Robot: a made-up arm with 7 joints. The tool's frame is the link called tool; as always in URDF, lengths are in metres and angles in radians. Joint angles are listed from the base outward. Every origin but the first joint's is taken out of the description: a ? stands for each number. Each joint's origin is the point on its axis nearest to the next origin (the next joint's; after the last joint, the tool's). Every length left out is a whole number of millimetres.
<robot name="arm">
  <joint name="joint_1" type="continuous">
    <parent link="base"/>
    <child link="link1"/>
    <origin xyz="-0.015 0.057 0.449" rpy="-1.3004 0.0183 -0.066"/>
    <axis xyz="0 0 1"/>
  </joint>
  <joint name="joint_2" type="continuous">
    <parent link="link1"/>
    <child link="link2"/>
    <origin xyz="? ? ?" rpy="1.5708 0 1.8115"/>
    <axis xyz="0 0 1"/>
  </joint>
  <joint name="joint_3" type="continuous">
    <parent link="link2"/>
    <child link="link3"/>
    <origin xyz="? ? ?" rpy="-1.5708 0 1.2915"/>
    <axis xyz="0 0 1"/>
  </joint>
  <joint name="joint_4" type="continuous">
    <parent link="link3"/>
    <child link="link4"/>
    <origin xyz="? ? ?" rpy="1.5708 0 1.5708"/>
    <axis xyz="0 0 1"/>
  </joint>
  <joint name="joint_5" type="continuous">
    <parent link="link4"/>
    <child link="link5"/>
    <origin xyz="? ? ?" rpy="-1.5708 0 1.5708"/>
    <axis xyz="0 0 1"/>
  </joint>
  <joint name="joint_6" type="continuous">
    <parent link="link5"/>
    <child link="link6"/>
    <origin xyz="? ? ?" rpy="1.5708 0 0"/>
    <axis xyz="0 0 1"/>
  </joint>
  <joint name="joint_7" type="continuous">
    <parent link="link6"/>
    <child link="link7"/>
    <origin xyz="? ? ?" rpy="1.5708 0 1.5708"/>
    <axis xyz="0 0 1"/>
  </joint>
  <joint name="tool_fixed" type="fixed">
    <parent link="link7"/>
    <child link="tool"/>
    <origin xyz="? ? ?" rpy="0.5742 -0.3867 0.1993"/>
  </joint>
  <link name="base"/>
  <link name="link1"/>
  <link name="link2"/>
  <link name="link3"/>
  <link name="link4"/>
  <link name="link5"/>
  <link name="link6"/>
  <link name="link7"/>
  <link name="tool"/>
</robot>
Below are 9 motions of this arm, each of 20 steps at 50 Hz.
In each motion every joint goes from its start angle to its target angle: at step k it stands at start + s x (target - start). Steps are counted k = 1, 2, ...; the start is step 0. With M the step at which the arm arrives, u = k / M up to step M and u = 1 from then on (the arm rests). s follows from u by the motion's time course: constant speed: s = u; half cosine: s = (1 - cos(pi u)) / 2; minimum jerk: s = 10 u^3 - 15 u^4 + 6 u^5.
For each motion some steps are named. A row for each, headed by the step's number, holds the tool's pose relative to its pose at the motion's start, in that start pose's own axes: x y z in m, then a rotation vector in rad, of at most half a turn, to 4 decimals.
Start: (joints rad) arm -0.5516 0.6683 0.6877 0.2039 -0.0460 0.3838 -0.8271
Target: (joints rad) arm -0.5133 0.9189 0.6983 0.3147 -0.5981 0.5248 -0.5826
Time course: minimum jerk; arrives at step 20
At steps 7, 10, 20:
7: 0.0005 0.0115 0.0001 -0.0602 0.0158 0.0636
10: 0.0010 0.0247 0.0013 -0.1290 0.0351 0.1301
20: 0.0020 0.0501 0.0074 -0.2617 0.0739 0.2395

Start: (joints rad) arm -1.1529 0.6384 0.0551 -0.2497 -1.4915 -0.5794 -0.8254
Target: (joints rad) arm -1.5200 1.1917 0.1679 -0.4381 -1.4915 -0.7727 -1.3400
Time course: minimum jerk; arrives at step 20
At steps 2, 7, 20:
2: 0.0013 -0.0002 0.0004 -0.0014 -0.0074 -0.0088
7: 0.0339 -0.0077 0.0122 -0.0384 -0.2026 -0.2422
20: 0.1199 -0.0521 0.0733 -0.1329 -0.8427 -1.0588

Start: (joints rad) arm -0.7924 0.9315 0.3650 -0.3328 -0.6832 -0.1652 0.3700
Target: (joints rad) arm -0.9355 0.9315 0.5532 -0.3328 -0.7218 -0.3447 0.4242
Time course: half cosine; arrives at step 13
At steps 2, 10, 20:
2: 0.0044 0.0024 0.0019 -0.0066 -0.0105 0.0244
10: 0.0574 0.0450 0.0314 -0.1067 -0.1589 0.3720
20: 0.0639 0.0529 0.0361 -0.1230 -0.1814 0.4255

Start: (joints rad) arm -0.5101 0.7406 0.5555 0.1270 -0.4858 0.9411 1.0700
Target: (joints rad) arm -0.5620 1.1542 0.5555 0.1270 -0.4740 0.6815 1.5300
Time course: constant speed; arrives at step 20
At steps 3, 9, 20:
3: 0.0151 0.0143 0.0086 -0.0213 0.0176 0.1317
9: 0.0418 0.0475 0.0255 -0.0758 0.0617 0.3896
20: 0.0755 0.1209 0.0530 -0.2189 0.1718 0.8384

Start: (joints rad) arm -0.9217 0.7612 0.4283 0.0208 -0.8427 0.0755 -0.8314
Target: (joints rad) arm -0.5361 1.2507 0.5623 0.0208 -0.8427 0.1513 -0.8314
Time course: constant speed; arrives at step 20
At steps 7, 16, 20:
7: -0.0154 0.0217 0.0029 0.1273 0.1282 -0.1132
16: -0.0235 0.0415 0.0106 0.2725 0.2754 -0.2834
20: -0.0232 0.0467 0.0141 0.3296 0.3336 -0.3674

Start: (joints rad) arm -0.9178 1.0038 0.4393 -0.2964 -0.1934 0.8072 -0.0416
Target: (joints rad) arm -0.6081 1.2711 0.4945 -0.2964 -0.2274 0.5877 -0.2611
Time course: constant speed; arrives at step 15
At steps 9, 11, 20:
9: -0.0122 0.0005 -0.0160 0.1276 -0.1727 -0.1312
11: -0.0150 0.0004 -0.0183 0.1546 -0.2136 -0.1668
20: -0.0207 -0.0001 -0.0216 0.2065 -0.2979 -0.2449

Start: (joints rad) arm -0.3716 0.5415 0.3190 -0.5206 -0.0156 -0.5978 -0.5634
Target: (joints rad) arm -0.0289 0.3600 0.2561 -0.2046 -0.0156 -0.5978 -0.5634
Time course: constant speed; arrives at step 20
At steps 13, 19, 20:
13: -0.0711 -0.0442 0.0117 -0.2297 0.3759 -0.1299
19: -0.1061 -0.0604 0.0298 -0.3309 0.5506 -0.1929
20: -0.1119 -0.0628 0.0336 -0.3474 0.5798 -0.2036

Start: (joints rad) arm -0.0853 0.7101 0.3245 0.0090 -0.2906 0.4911 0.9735
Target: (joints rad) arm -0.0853 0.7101 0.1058 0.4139 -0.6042 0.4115 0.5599
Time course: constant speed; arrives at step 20
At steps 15, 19, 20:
15: -0.0547 -0.0466 -0.0397 -0.0193 0.0046 -0.5402
19: -0.0680 -0.0554 -0.0530 -0.0289 0.0259 -0.6675
20: -0.0712 -0.0574 -0.0565 -0.0317 0.0325 -0.6980

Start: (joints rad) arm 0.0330 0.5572 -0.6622 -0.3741 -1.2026 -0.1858 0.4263
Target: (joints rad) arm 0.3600 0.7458 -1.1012 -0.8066 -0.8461 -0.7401 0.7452
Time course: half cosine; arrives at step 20
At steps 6, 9, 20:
6: -0.0292 -0.0032 0.0044 -0.0105 -0.0144 0.0296
9: -0.0592 -0.0038 0.0142 -0.0461 -0.0171 0.0647
20: -0.1256 0.0118 0.0644 -0.2408 0.0570 0.2075

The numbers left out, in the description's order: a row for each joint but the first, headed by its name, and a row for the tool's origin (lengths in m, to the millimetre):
joint_2: -0.012 0.01 0
joint_3: 0.173 -0.039 0
joint_4: -0.03 -0.032 0
joint_5: -0.16 0.005 0
joint_6: 0.015 0.02 0
joint_7: 0.003 0.09 0
tool: 0.002 -0.03 0

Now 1 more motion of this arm.
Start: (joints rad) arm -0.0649 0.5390 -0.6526 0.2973 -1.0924 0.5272 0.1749
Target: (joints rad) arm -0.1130 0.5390 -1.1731 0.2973 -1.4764 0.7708 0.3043
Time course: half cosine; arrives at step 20
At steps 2, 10, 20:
2: -0.0012 -0.0031 -0.0014 0.0025 0.0095 -0.0134
10: -0.0323 -0.0573 -0.0331 0.0710 0.2059 -0.2692
20: -0.0775 -0.0980 -0.0718 0.1773 0.4314 -0.5242

